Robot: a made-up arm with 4 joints.
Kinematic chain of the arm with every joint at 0, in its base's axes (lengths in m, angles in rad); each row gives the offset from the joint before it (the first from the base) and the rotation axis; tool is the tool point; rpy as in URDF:
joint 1: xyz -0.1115 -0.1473 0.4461 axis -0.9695 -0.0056 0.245
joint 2: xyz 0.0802 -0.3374 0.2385 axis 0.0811 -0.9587 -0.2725
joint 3: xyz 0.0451 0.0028 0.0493 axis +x
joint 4: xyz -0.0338 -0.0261 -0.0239 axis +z
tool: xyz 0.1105 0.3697 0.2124 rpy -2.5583 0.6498 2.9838
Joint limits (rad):
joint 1: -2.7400..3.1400
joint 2: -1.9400..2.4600
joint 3: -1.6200..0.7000
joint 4: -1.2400..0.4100
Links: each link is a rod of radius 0.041 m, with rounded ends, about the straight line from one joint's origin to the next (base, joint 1, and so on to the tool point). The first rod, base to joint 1, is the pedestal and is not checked.
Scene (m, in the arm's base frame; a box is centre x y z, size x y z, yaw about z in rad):
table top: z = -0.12
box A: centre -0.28 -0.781 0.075 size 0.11 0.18 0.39 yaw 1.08
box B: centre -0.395 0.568 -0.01 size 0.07 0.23 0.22 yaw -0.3
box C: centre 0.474 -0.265 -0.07 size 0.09 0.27 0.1 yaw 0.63
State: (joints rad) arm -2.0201 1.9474 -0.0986 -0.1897
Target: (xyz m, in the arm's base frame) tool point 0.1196 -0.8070 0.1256
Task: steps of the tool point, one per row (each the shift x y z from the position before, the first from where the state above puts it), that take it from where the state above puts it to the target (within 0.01 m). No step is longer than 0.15 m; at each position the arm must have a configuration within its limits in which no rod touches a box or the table.
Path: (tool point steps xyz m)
1: 0.0769 -0.0076 -0.0636
2: 0.0820 0.0278 -0.0490
3: 0.0766 0.0552 -0.0214
4: -0.0195 -0.0972 -0.0138
5: 0.0237 -0.0997 -0.0131
6: 0.0699 -0.0875 -0.0040
7: 0.1037 -0.0559 0.0063
8: 0.1112 -0.0123 0.0078

